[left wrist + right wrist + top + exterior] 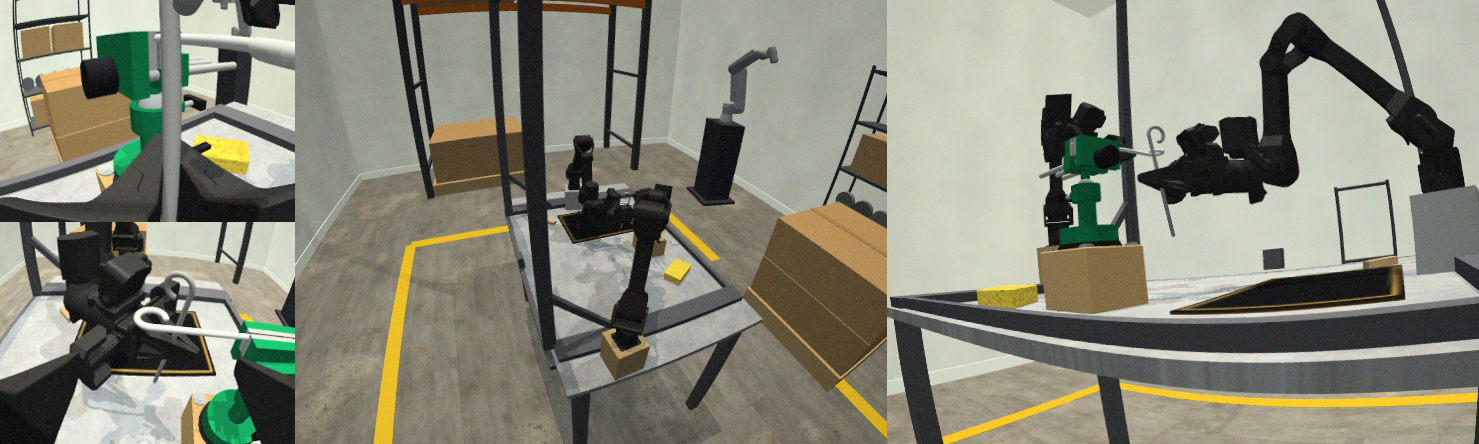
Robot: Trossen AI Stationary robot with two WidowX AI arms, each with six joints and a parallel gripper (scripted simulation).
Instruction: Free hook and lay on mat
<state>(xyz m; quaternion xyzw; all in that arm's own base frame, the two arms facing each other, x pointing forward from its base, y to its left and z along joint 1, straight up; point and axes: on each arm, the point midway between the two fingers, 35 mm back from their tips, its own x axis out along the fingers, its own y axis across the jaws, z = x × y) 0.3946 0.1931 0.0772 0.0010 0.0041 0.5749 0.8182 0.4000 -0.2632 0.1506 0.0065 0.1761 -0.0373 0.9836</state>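
My left gripper is now 210 mm to the right of the black mat, 180 mm above it and 70 mm past it. Also, from my left hand: small tan block: 310 mm behind, 250 mm to the left, 180 mm below; then yellow sponge: 230 mm to the right, 170 mm below, 170 mm ahead.
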